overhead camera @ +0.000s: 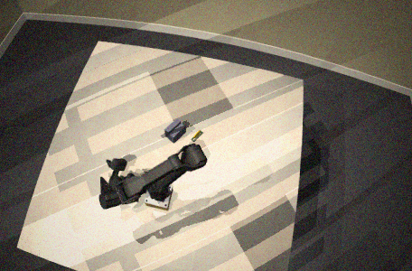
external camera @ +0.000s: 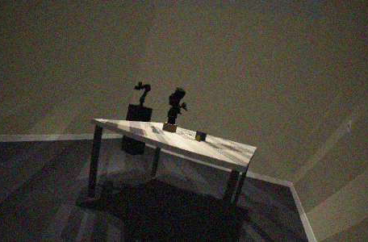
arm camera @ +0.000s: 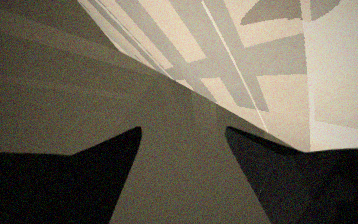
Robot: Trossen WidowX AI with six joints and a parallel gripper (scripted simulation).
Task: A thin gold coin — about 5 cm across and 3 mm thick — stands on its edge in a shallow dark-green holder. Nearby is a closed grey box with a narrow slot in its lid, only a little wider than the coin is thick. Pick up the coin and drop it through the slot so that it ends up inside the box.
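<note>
The gold coin lies 350 mm ahead of my gripper tip, 300 mm to the right of it and 190 mm below it.
</note>
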